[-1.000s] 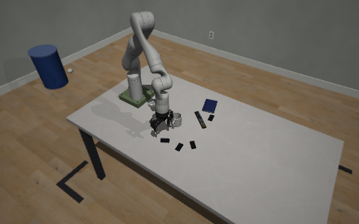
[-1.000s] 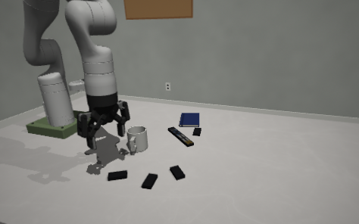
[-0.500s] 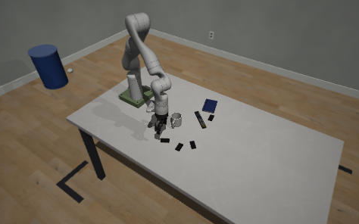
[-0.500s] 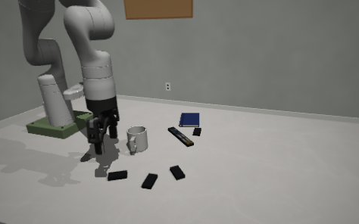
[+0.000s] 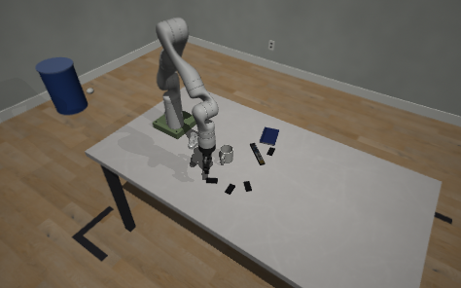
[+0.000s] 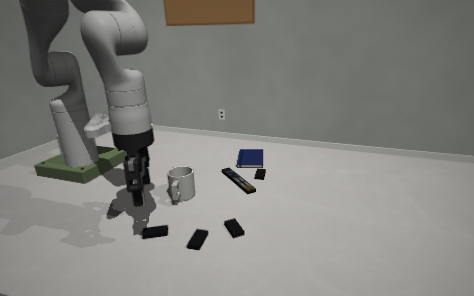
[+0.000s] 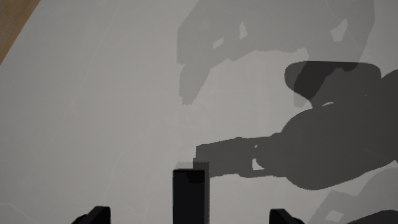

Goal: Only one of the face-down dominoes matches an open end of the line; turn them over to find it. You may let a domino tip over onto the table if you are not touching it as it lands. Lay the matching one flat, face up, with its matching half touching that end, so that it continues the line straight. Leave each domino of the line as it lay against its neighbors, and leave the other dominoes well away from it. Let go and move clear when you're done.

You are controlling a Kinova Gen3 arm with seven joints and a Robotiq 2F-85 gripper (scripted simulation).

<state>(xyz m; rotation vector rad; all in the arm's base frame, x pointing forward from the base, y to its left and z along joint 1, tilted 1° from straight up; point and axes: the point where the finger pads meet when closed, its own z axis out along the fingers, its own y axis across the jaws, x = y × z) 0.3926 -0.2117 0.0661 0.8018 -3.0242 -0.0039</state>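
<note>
Now: the domino 10 cm below my hand, 1 cm to the left of it and 1 cm ahead of it. From my hand the other things lie so: blue book: 46 cm to the left, 10 cm below, 9 cm ahead; then white mug: 17 cm to the left, 8 cm below, 1 cm behind.
</note>
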